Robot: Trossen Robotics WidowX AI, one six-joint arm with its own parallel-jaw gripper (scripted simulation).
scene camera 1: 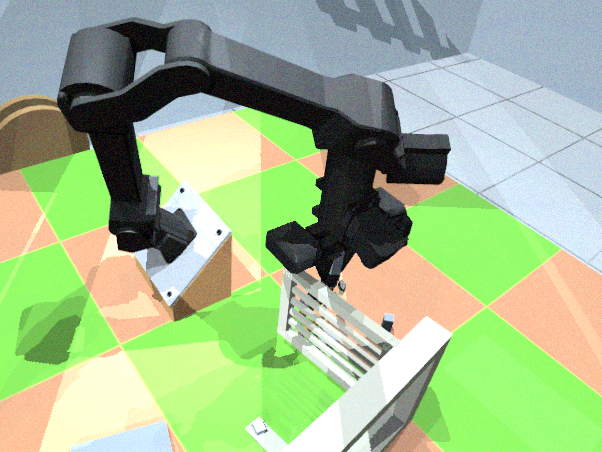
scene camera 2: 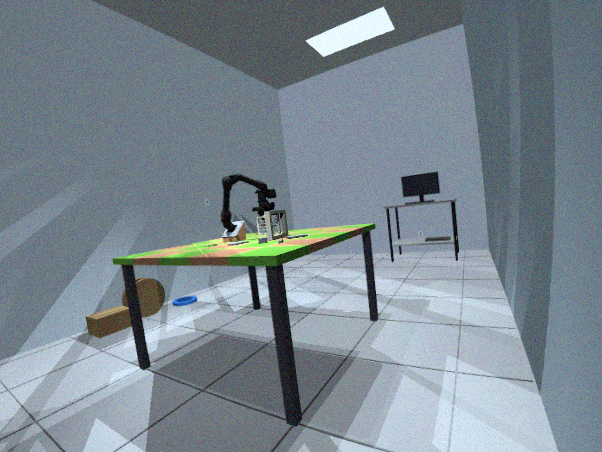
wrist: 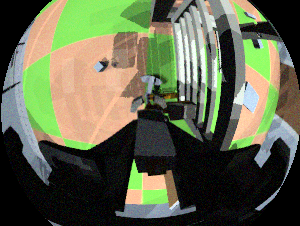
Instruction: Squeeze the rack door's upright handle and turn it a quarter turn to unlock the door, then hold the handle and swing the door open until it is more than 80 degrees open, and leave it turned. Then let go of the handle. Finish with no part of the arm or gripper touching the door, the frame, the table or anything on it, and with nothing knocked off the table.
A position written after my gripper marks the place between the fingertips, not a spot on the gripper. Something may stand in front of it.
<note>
I see my gripper (scene camera 1: 330, 274) and a slatted door (scene camera 1: 318, 294).
My gripper shows as well in the wrist view (wrist: 151, 125). The slatted door also shows in the wrist view (wrist: 187, 108).
</note>
